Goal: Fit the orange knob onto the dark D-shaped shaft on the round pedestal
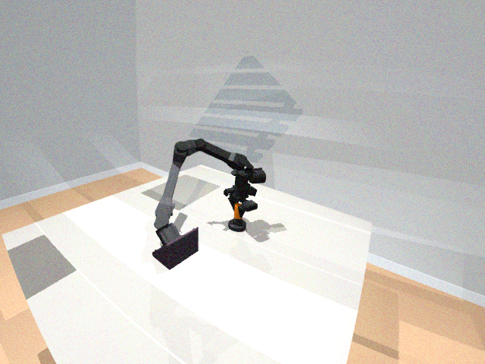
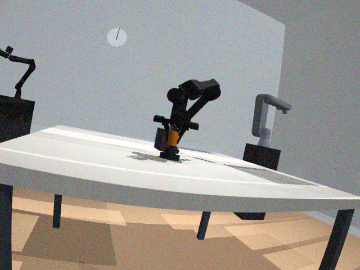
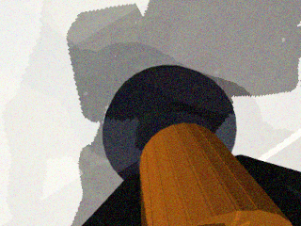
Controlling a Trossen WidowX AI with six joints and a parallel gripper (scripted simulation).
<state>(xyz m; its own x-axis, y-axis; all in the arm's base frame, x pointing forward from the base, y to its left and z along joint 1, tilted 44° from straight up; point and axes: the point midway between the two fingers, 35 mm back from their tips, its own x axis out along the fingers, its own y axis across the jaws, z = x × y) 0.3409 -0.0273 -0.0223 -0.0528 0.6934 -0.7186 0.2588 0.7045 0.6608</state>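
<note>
The round dark pedestal is 40 mm below my gripper tip. The rest, counted from my gripper tip: orange knob 20 mm above.
</note>
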